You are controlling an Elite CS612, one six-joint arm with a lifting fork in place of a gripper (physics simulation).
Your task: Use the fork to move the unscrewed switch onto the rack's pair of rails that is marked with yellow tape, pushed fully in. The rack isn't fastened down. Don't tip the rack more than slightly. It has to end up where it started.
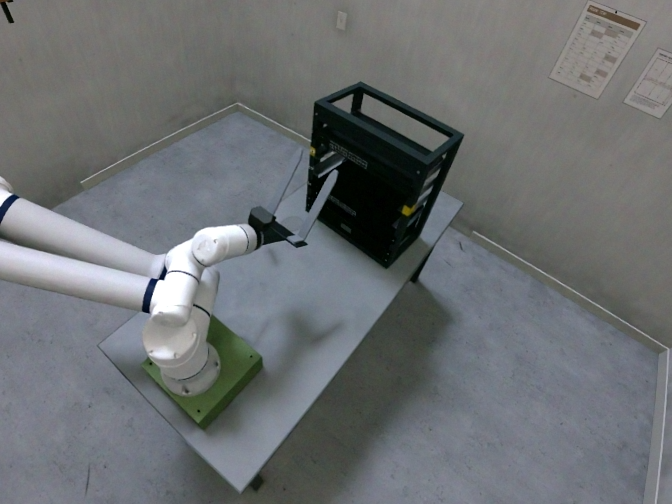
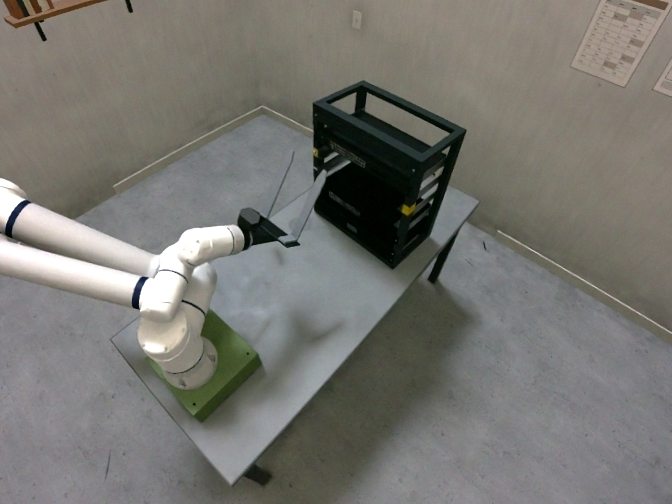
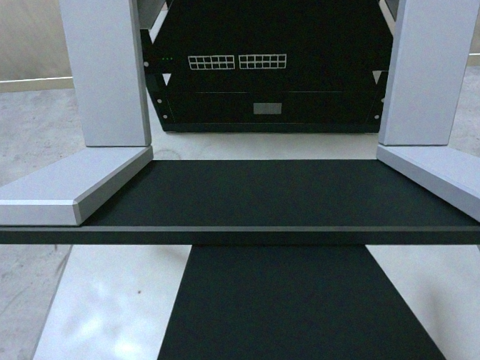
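The black open-frame rack (image 1: 374, 132) (image 2: 374, 130) stands upright at the table's far end. Yellow tape (image 1: 408, 209) (image 2: 408, 209) marks its right front post; a smaller piece shows on its left post. Light rails (image 1: 327, 164) show inside near the left tape. An upper unit with port blocks (image 1: 348, 154) (image 2: 347, 154) sits above the tape level. A lower unit with two port blocks (image 1: 343, 206) (image 2: 344, 203) (image 3: 237, 61) sits below it. I cannot tell which is unscrewed. My fork (image 1: 318, 161) (image 2: 309, 162) is open and carries nothing, its tines pointing toward the rack, above the table.
A bottom unit with a grey label (image 1: 345, 227) (image 2: 351, 227) (image 3: 267, 108) sits low in the rack. The arm stands on a green base (image 1: 233, 352) (image 2: 230, 349) at the near end of the grey table (image 1: 303, 374) (image 2: 298, 374). Walls stand behind the rack.
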